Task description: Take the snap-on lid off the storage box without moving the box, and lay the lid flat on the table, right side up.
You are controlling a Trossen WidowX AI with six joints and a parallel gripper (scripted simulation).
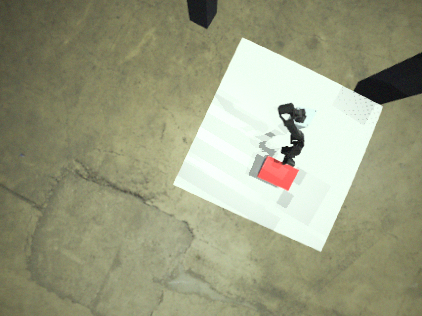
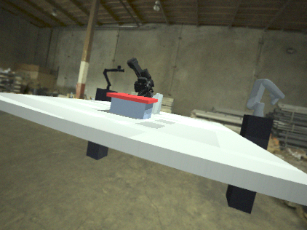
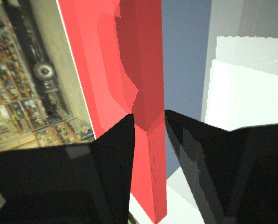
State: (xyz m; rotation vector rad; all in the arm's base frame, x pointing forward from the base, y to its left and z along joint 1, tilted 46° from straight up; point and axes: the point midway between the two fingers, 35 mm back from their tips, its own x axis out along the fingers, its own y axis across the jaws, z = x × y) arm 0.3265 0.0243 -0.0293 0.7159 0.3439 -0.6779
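Right now the red lid is 80 mm ahead of my gripper tip and 10 mm to the left of it. Round my gripper tip: storage box: 70 mm ahead, 60 mm below, 10 mm to the left.
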